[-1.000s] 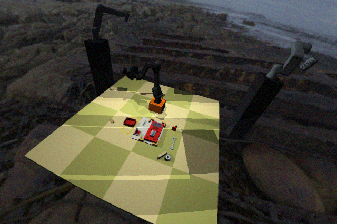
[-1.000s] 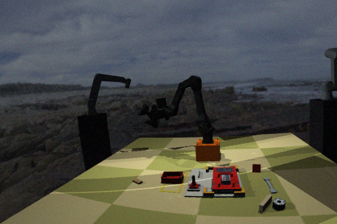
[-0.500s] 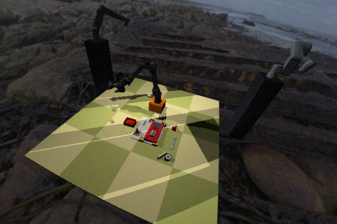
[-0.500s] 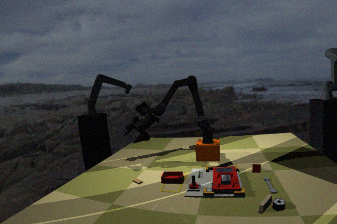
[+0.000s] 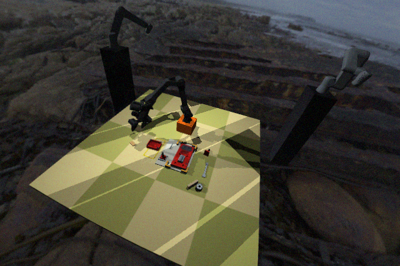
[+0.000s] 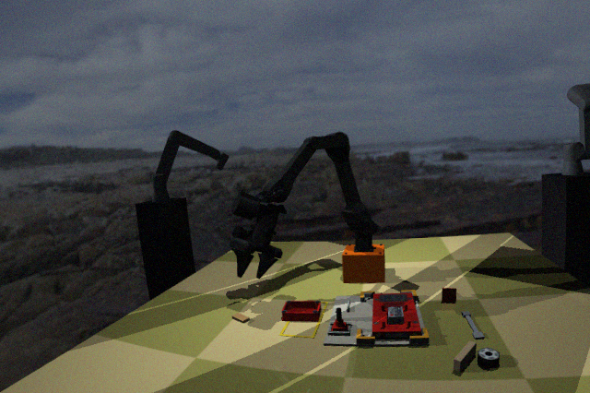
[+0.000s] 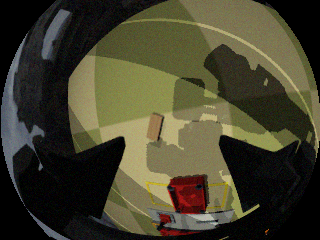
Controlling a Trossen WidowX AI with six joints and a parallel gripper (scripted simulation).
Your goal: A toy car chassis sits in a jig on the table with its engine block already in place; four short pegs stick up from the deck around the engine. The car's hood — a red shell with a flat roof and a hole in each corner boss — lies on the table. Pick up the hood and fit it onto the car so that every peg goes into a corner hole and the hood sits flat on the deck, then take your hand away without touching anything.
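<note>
The red hood is 150 mm to the left of my gripper tip, 90 mm below it and 30 mm ahead of it. The rest, counted from my gripper tip: grey engine block (390 mm to the left, 90 mm ahead, 70 mm below); then red upright piece (250 mm to the left, 110 mm ahead, 60 mm below); then tan block (90 mm below, 70 mm ahead, 10 mm to the right).
</note>
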